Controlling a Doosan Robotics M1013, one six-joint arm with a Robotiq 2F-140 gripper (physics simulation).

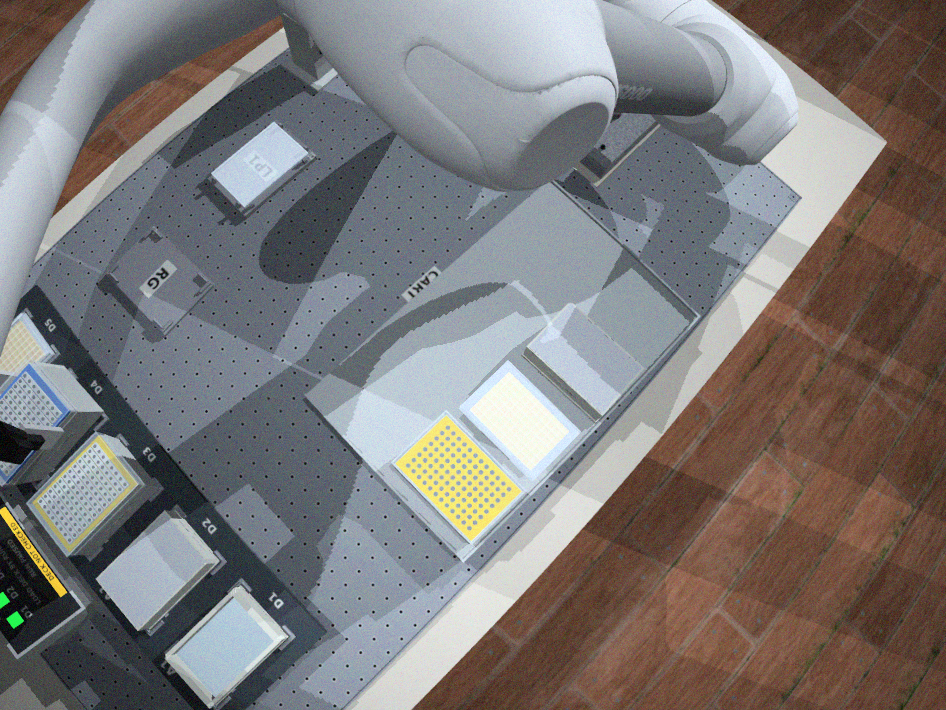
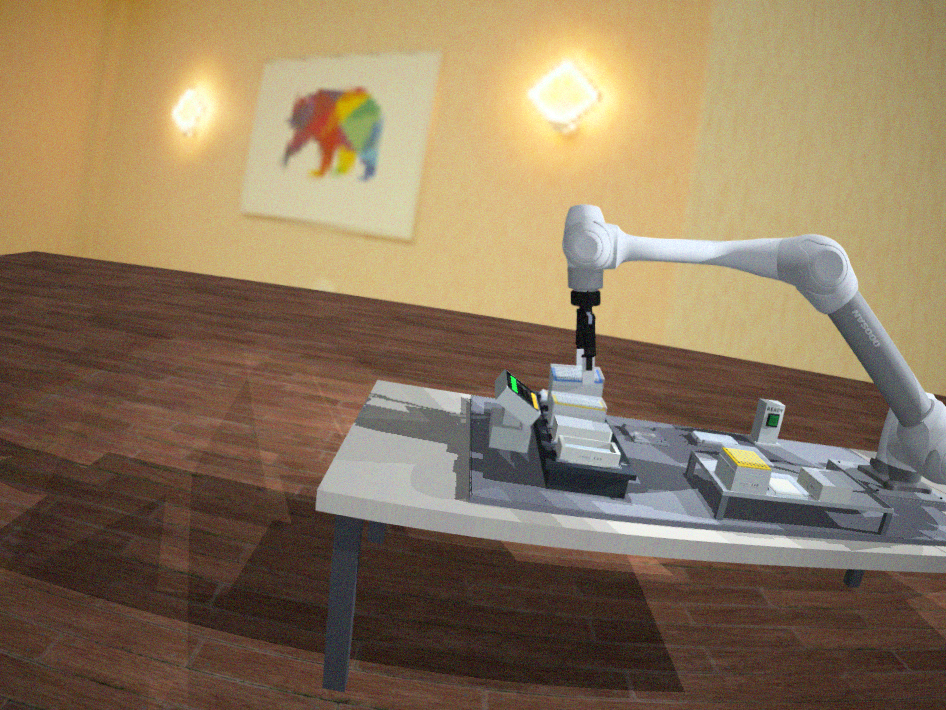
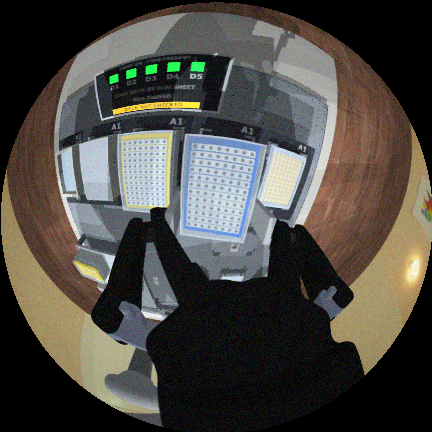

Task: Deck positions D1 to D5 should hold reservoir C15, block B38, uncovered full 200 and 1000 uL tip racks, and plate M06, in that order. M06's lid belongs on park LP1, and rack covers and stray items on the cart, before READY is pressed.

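Seen in the pictures: gripper, fingertip midpoint: [image 1: 33,410] [image 2: 584,379] [image 3: 215,203]; arm's base, origin of the base link: [image 2: 893,481].
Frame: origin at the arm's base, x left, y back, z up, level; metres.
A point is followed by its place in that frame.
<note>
My gripper [image 2: 585,365] {y -0.957, x -0.181, z 0.136 m} [image 3: 215,203] {y -0.957, x -0.181, z 0.136 m} is shut on the blue-rimmed tip rack [image 1: 32,401] {y -0.944, x -0.178, z 0.157 m} [image 3: 222,187] {y -0.988, x -0.186, z 0.155 m}, one finger at each side. The rack is at D4 and shows its tips without a cover. The yellow-rimmed tip rack [image 1: 85,492] {y -0.984, x -0.070, z 0.109 m} [image 3: 146,170] {y -0.996, x -0.083, z 0.109 m} is uncovered at D3. A grey block [image 1: 156,569] {y -0.994, x 0.052, z 0.082 m} [image 3: 96,170] {y -1.001, x 0.038, z 0.082 m} is at D2, and the reservoir [image 1: 229,645] {y -1.007, x 0.174, z 0.056 m} [image 3: 68,170] {y -1.013, x 0.174, z 0.055 m} with a pale blue top is at D1. A plate [image 1: 22,347] {y -0.934, x -0.318, z 0.050 m} [image 3: 282,177] {y -0.974, x -0.322, z 0.050 m} with cream wells is at D5. A pale, clear lid [image 1: 263,164] {y -0.500, x -0.270, z 0.000 m} lies on LP1.
The cart [image 1: 496,244] {y -0.397, x 0.093, z 0.042 m} holds a yellow-topped box [image 1: 458,477] {y -0.675, x 0.254, z 0.113 m} [image 2: 743,470] {y -0.707, x 0.315, z 0.094 m}, a white-rimmed plate [image 1: 521,418] {y -0.565, x 0.266, z 0.059 m} and a grey block [image 1: 584,363] {y -0.468, x 0.284, z 0.084 m}. The screen [image 3: 160,90] {y -1.115, x -0.101, z 0.100 m} shows five green lamps and "DECK NOT CHECKED". The READY post [image 2: 768,421] {y -0.310, x -0.320, z 0.058 m} stands behind the cart. Nest RG [image 1: 183,301] {y -0.730, x -0.208, z -0.010 m} is beside LP1.
</note>
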